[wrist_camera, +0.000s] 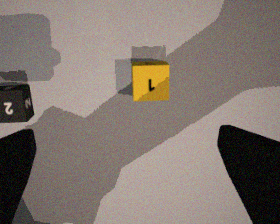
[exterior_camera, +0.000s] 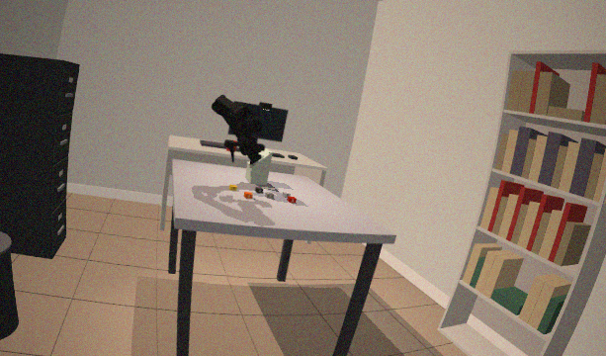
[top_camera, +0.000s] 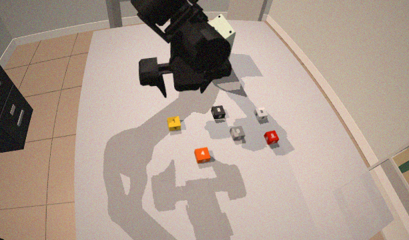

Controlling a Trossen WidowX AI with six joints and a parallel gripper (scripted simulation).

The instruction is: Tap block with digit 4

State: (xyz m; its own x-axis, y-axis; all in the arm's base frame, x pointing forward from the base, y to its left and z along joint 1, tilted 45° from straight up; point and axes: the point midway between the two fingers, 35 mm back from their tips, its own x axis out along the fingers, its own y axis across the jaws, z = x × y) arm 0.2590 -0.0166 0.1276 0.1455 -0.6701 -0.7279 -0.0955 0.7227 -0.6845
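Right now the orange block is 10 cm ahead of my gripper tip, 4 cm to the left of it and 12 cm below it. The rest, counted from my gripper tip: yellow block (2 cm to the right, 12 cm below); then black block (3 cm behind, 11 cm to the left, 12 cm below); then grey block (4 cm ahead, 15 cm to the left, 12 cm below).
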